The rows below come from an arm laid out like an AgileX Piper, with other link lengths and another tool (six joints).
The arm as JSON. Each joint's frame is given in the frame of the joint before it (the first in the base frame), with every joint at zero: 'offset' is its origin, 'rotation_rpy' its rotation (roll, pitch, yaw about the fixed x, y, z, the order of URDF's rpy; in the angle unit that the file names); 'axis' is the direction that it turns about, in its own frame. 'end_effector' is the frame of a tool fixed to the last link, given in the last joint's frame.
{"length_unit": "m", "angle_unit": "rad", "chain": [
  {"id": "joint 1", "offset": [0.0, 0.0, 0.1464], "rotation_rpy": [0.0, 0.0, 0.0], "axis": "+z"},
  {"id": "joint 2", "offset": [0.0, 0.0, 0.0], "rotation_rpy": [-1.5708, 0.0, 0.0], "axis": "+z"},
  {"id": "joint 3", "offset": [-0.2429, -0.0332, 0.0], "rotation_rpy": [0.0, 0.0, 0.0], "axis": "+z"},
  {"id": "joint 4", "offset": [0.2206, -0.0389, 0.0], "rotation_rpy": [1.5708, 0.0, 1.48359], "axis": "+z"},
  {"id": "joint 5", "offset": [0.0, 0.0, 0.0], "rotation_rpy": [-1.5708, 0.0, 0.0], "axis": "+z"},
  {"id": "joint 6", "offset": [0.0, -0.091, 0.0], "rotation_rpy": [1.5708, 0.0, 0.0], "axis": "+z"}
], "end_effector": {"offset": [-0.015, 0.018, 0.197], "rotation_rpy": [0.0, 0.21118, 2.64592]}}
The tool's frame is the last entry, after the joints.
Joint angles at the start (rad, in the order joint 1, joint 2, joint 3, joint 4, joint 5, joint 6):
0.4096, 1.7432, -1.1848, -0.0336, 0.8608, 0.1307
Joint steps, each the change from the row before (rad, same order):
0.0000, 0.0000, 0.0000, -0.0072, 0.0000, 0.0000
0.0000, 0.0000, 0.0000, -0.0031, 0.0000, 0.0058
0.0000, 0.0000, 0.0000, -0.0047, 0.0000, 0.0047
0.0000, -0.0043, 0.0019, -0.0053, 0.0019, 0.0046
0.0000, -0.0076, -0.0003, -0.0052, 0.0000, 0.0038
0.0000, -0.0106, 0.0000, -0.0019, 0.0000, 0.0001
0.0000, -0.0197, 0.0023, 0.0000, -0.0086, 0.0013
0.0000, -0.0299, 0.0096, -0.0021, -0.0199, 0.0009
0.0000, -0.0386, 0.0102, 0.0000, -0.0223, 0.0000
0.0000, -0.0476, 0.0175, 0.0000, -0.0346, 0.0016
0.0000, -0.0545, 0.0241, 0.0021, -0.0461, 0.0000
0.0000, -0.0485, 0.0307, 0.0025, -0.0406, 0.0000
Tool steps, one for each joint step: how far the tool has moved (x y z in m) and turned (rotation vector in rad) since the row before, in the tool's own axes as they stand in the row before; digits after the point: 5 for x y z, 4 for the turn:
-0.00060, 0.00137, -0.00004, -0.0040, -0.0019, -0.0057
-0.00021, 0.00072, -0.00001, -0.0029, -0.0008, 0.0032
-0.00035, 0.00100, -0.00002, -0.0036, -0.0012, 0.0009
-0.00061, 0.00100, -0.00108, -0.0042, -0.0009, 0.0004
0.00165, 0.00182, -0.00218, -0.0067, 0.0060, -0.0007
0.00251, 0.00134, -0.00298, -0.0051, 0.0093, -0.0018
0.00629, 0.00229, -0.00498, -0.0097, 0.0242, 0.0001
0.00871, 0.00350, -0.00666, -0.0156, 0.0370, -0.0029
0.01155, 0.00408, -0.00900, -0.0181, 0.0473, -0.0025
0.01427, 0.00498, -0.01037, -0.0231, 0.0604, -0.0019
0.01678, 0.00532, -0.01128, -0.0256, 0.0720, -0.0026
0.01120, 0.00312, -0.00890, -0.0189, 0.0553, -0.0014

